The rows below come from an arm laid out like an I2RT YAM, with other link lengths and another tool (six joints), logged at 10 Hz.
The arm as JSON. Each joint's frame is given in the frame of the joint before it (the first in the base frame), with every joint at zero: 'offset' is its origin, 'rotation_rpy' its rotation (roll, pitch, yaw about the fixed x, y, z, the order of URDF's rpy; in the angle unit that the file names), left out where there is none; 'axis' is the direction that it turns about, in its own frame. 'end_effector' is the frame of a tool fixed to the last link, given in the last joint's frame.
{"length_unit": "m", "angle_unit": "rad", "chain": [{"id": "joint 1", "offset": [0.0, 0.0, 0.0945], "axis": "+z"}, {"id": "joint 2", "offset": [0.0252, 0.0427, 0.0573], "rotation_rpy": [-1.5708, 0.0, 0.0], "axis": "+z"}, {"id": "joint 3", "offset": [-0.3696, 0.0, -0.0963], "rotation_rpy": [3.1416, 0.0, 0.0], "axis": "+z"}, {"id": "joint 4", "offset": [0.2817, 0.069, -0.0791], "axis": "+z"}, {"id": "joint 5", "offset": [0.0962, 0.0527, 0.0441], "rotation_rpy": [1.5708, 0.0, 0.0], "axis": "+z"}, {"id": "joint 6", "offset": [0.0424, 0.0, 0.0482], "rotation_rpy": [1.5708, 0.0, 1.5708], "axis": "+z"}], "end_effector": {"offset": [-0.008, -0.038, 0.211], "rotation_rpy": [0.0, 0.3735, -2.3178]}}
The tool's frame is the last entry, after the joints.
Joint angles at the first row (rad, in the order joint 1, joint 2, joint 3, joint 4, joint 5, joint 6):
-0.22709 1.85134 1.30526 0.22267 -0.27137 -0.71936
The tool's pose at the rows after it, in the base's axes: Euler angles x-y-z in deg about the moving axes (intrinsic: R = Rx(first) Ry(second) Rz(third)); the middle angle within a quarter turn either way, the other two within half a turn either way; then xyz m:
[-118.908, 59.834, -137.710, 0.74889, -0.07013, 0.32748]
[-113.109, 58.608, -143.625, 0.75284, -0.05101, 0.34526]
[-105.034, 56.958, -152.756, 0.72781, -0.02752, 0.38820]
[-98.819, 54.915, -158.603, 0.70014, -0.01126, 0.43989]
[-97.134, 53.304, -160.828, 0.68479, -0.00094, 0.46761]
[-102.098, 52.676, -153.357, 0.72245, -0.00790, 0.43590]
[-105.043, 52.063, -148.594, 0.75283, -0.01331, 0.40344]
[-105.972, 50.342, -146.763, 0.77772, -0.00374, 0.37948]
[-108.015, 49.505, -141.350, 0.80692, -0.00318, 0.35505]
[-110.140, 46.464, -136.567, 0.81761, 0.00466, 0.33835]
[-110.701, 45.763, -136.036, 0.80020, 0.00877, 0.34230]
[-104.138, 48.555, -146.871, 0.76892, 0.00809, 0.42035]
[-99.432, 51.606, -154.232, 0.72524, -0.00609, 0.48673]
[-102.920, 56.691, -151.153, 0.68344, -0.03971, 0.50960]
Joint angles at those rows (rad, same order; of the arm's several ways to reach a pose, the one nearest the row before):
-0.20102 1.91428 1.37732 0.18874 -0.27617 -0.73940
-0.18413 1.91450 1.39294 0.21143 -0.30659 -0.72869
-0.17340 1.83028 1.34231 0.24850 -0.35410 -0.72252
-0.17334 1.74278 1.34676 0.20879 -0.40640 -0.69957
-0.17181 1.69972 1.37131 0.15808 -0.43561 -0.70404
-0.17181 1.81248 1.48601 0.07704 -0.43412 -0.69948
-0.17181 1.90946 1.56007 0.04900 -0.43412 -0.69333
-0.15653 1.99218 1.62700 0.03704 -0.44330 -0.69185
-0.14883 2.09036 1.75124 -0.04252 -0.44178 -0.65970
-0.14575 2.15348 1.86641 -0.16689 -0.47392 -0.65805
-0.14572 2.10503 1.81208 -0.17497 -0.48013 -0.66726
-0.15183 1.96849 1.72750 -0.08912 -0.47707 -0.67035
-0.17785 1.82579 1.65836 -0.06898 -0.46790 -0.66879
-0.22078 1.70607 1.60929 -0.15291 -0.41444 -0.67649

